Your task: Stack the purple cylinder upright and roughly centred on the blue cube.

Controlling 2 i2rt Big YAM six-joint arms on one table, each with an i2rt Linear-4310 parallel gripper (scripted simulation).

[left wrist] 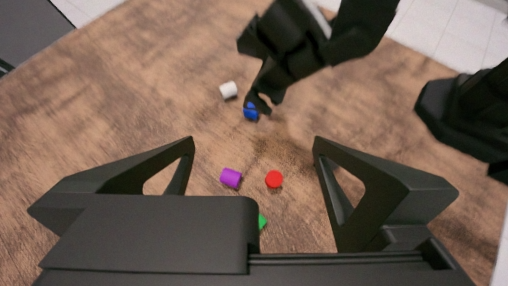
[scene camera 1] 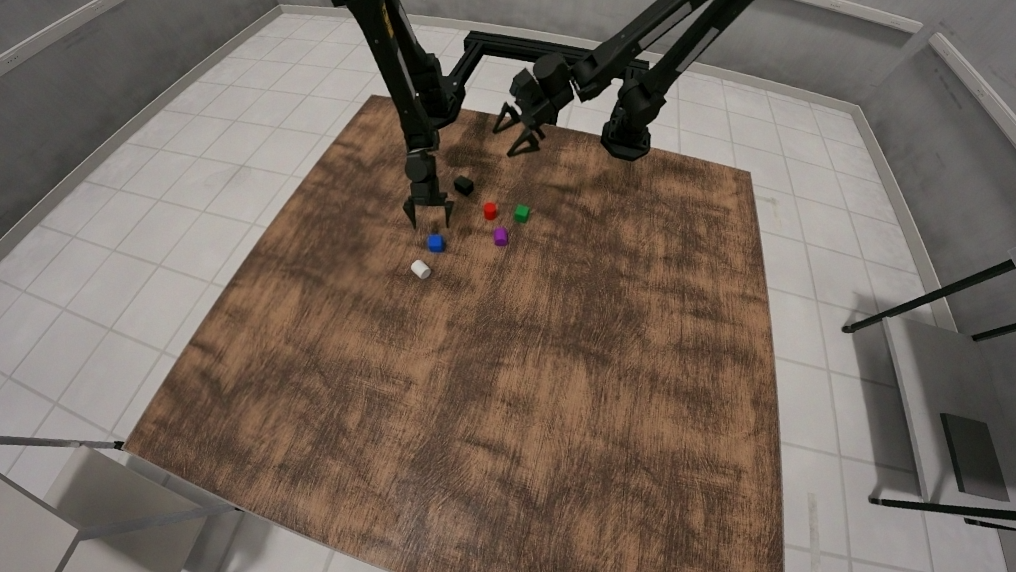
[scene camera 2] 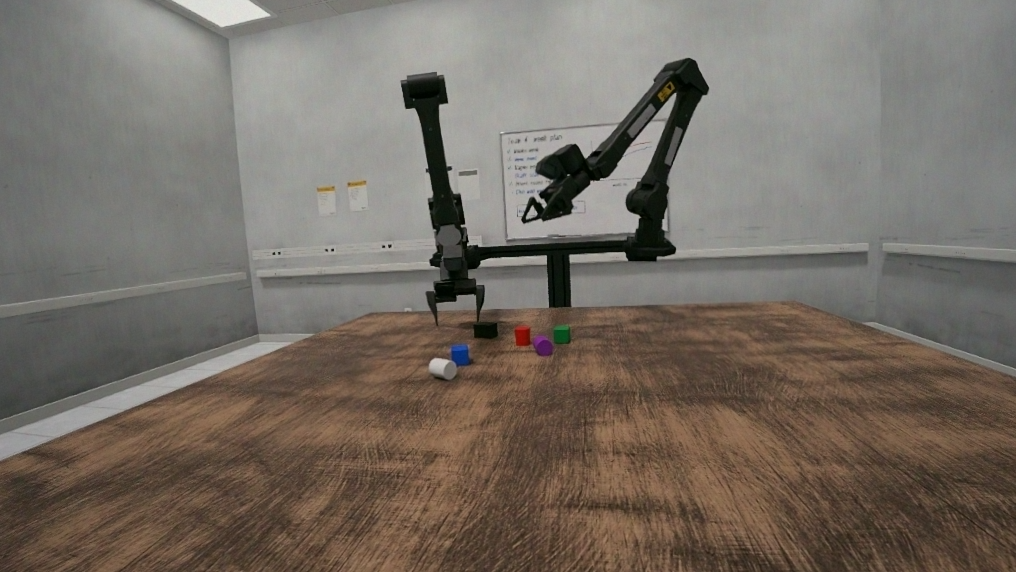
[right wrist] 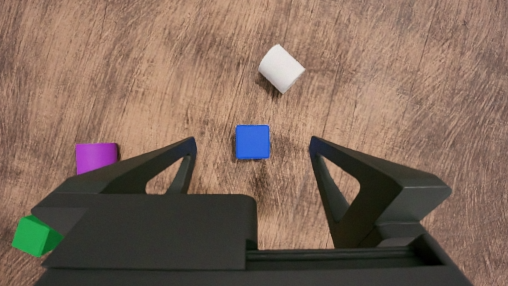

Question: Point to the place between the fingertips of my left gripper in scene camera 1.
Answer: At 500, 143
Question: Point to a white cylinder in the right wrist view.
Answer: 278, 67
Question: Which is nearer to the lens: the blue cube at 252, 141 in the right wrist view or the green cube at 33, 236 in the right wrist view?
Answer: The blue cube.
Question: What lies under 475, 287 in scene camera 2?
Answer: My right gripper.
